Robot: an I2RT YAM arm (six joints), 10 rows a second.
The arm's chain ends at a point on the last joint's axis. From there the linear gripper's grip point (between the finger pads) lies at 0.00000 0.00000 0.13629 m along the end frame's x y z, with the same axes.
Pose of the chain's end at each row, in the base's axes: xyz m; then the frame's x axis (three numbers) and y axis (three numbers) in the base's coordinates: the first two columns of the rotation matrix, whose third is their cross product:
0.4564, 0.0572, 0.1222, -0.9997, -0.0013, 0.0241, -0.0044, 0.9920, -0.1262
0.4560, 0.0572, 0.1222, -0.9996, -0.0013, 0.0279, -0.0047, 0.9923, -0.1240
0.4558, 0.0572, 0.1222, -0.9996, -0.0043, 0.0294, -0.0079, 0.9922, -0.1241
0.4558, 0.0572, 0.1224, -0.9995, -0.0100, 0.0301, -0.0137, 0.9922, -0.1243
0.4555, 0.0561, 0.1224, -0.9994, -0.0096, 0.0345, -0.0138, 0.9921, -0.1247
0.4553, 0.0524, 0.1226, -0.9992, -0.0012, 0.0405, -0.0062, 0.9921, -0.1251
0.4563, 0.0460, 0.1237, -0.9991, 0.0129, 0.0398, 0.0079, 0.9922, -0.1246
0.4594, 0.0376, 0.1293, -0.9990, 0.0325, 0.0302, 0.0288, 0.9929, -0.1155
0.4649, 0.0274, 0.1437, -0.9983, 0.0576, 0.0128, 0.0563, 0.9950, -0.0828
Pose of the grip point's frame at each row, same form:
0.4532, 0.0400, -0.0130, -0.9997, -0.0013, 0.0241, -0.0044, 0.9920, -0.1262
0.4522, 0.0403, -0.0130, -0.9996, -0.0013, 0.0279, -0.0047, 0.9923, -0.1240
0.4519, 0.0403, -0.0130, -0.9996, -0.0043, 0.0294, -0.0079, 0.9922, -0.1241
0.4519, 0.0402, -0.0128, -0.9995, -0.0100, 0.0301, -0.0137, 0.9922, -0.1243
0.4510, 0.0390, -0.0128, -0.9994, -0.0096, 0.0345, -0.0138, 0.9921, -0.1247
0.4498, 0.0353, -0.0125, -0.9992, -0.0012, 0.0405, -0.0062, 0.9921, -0.1251
0.4507, 0.0291, -0.0114, -0.9991, 0.0129, 0.0398, 0.0079, 0.9922, -0.1246
0.4548, 0.0220, -0.0060, -0.9990, 0.0325, 0.0302, 0.0288, 0.9929, -0.1155
0.4625, 0.0162, 0.0079, -0.9983, 0.0576, 0.0128, 0.0563, 0.9950, -0.0828

